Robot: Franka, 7 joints.
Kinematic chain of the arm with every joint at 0, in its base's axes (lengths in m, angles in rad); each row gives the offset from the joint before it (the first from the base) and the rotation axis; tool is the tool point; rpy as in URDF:
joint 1: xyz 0 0 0.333 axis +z
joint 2: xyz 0 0 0 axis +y
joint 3: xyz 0 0 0.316 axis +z
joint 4: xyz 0.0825 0 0 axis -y
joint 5: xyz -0.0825 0 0.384 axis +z
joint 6: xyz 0 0 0 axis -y
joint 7: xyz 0.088 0 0 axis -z
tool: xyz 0 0 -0.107 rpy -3.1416 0 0
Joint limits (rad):
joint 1: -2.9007..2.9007
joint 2: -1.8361..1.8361
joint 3: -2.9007..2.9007
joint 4: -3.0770..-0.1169
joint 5: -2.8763..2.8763
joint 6: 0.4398..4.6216
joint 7: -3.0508..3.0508
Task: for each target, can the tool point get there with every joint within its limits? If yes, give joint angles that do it. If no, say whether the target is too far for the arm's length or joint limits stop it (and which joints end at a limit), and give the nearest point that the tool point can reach.
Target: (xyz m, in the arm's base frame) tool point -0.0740 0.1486 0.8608
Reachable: yes | joints 1.5756 -1.1740 0.0860 -2.2639 2.2993 2.1962 -0.5720
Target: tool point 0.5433 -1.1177 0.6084
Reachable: no: too far | nearest point 0.3662 -0.7533 0.5186 | short by 0.415 m
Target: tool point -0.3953 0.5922 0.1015
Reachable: yes | joints 1.9209 1.0964 0.2594 -1.5625 -0.2615 3.3837 -2.1633
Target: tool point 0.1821 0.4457 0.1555
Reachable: yes | joints 2.4043 1.4451 -0.9257 -2.0376 -1.0906 1.2469 -0.3477
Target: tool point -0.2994 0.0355 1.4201
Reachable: no: too far | nearest point -0.2277 0.0270 1.1597 | short by 0.270 m
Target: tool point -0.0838 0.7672 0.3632
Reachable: yes | joints 2.0155 0.9312 -0.3602 -1.2516 -2.1923 1.4771 1.4607
